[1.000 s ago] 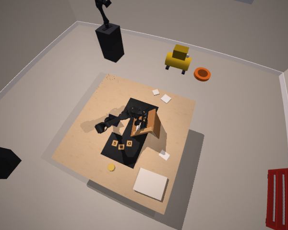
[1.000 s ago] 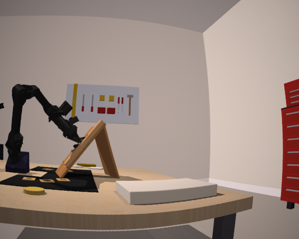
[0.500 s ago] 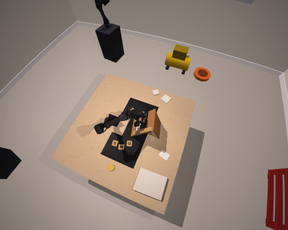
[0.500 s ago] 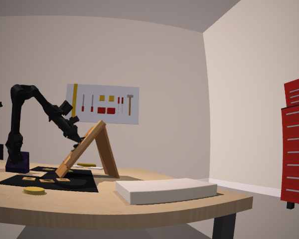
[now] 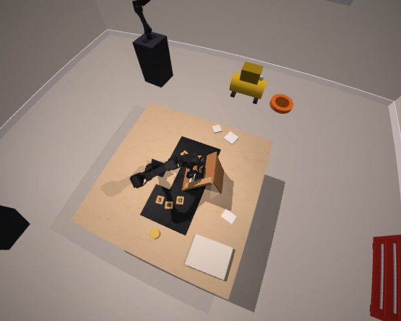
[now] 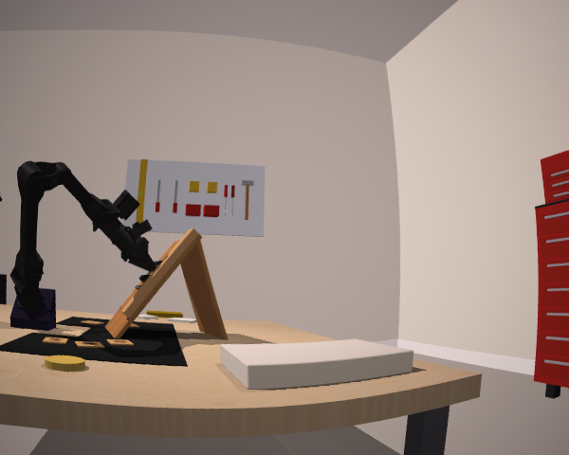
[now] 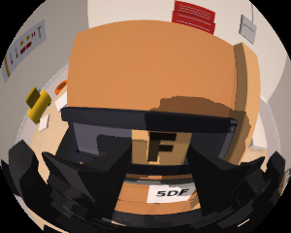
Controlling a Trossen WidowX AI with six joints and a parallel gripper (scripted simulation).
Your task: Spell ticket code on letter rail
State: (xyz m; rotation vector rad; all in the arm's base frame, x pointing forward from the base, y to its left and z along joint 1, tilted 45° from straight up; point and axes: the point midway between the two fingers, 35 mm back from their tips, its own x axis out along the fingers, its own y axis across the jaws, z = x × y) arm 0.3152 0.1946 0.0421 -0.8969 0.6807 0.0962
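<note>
My gripper tip is 80 mm above the white ticket, 50 mm to the left of it and 40 mm past it. Also, from my gripper tip: black mat: 180 mm below, 160 mm behind, 90 mm to the right; white slab: 480 mm to the right, 330 mm ahead, 160 mm below.
</note>
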